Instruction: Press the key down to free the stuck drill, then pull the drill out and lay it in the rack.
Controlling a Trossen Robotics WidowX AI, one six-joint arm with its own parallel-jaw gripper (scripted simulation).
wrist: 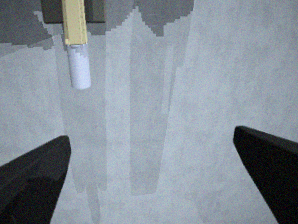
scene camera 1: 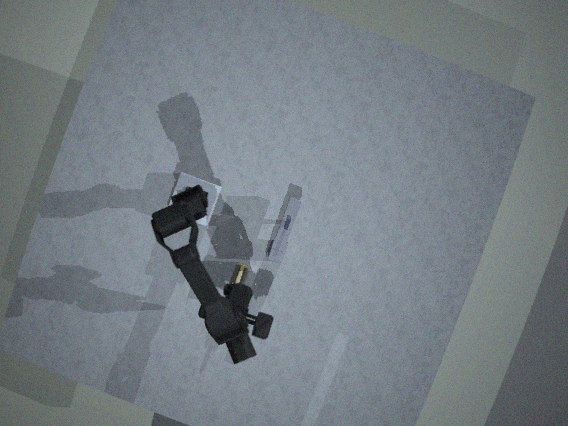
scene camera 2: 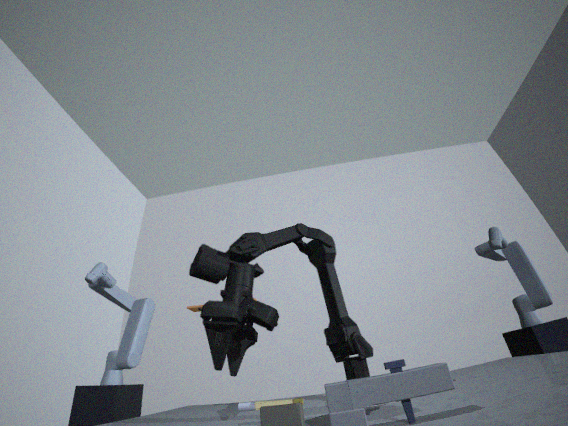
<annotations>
my gripper: wrist; scene camera 1 240,315; scene camera 2
same spot on my gripper: (wrist: 40,174) = (scene camera 2: 238,358)
</annotations>
